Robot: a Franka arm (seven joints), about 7 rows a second.
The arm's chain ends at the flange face. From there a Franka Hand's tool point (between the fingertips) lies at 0.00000 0.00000 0.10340 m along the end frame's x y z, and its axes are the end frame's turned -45 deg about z.
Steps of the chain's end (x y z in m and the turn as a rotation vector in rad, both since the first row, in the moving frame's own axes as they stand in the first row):
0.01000, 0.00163, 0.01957, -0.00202, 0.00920, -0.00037
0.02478, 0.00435, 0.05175, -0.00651, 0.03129, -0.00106
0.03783, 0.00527, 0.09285, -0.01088, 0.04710, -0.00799
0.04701, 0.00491, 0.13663, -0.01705, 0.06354, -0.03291
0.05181, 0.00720, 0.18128, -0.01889, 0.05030, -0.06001
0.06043, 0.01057, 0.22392, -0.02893, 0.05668, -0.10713
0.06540, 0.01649, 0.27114, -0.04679, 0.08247, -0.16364
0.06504, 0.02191, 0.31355, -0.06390, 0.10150, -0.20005
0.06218, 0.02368, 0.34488, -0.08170, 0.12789, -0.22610
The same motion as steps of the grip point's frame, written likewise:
0.00644, 0.00904, 0.01957, -0.00793, 0.00508, -0.00037
0.01626, 0.02336, 0.05170, -0.02673, 0.01752, -0.00106
0.02569, 0.03470, 0.09273, -0.04100, 0.02561, -0.00799
0.03326, 0.04254, 0.13641, -0.05699, 0.03287, -0.03291
0.03399, 0.04671, 0.18113, -0.04892, 0.02221, -0.06001
0.03761, 0.05634, 0.22371, -0.06054, 0.01962, -0.10713
0.03795, 0.06709, 0.27068, -0.09140, 0.02523, -0.16364
0.03443, 0.07319, 0.31281, -0.11696, 0.02659, -0.20005
0.03228, 0.07547, 0.34370, -0.14820, 0.03266, -0.22610

